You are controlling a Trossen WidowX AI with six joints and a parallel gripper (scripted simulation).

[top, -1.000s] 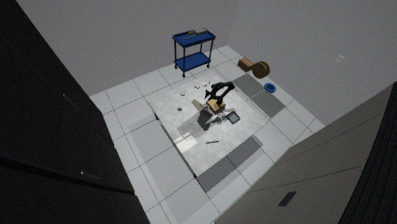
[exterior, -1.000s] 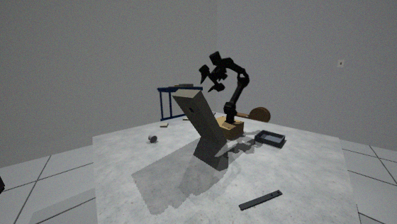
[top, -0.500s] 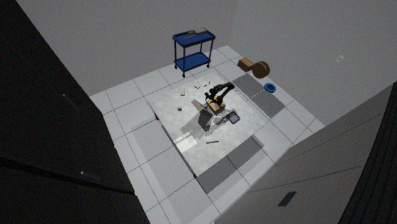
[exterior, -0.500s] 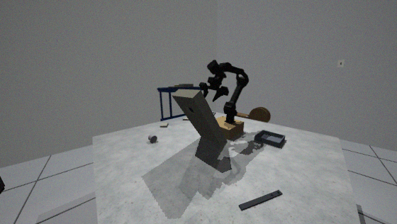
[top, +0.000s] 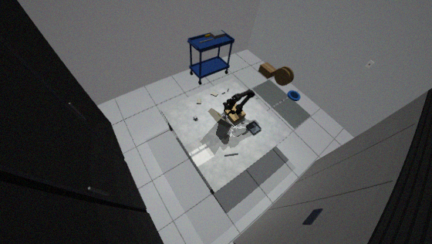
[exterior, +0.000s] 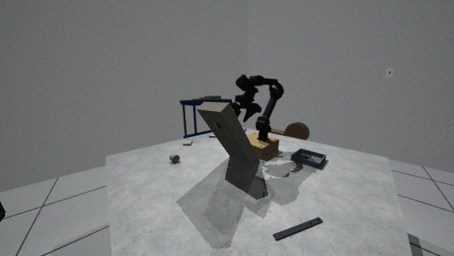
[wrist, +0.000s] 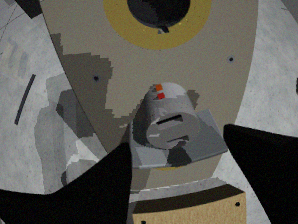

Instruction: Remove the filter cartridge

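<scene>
The round filter cartridge is 4 cm below my gripper tip and 2 cm ahead of it. Also, from my gripper tip: service panel 6 cm below, 6 cm ahead; tray 33 cm behind, 26 cm to the left, 23 cm below.
</scene>
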